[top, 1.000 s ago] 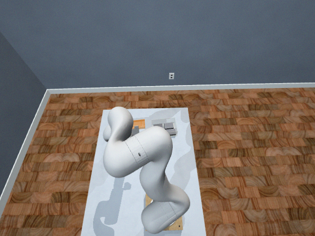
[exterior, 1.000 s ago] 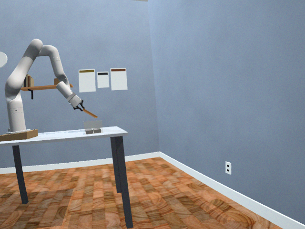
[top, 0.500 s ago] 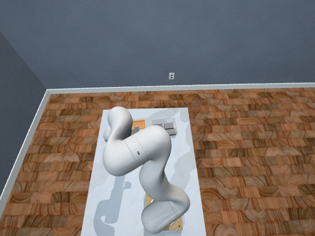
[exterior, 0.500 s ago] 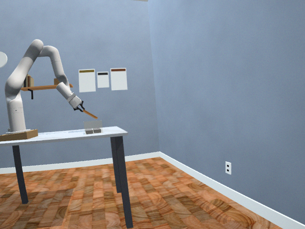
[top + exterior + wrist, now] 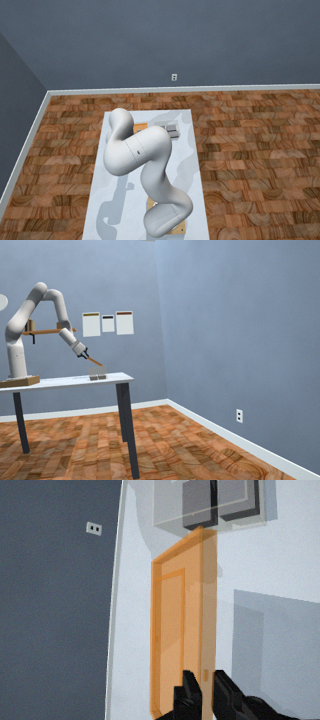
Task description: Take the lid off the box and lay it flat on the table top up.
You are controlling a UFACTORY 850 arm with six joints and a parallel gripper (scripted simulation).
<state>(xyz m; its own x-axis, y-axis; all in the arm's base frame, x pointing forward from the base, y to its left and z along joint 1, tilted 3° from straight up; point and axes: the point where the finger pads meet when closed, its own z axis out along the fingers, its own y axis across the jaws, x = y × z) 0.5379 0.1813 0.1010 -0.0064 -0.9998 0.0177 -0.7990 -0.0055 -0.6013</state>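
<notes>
Right now my hand is 70 mm short of the lid, 10 mm to the left of it and 50 mm above it. The rest, counted from my hand: box 70 mm ahead, 270 mm to the right, 140 mm below.
</notes>
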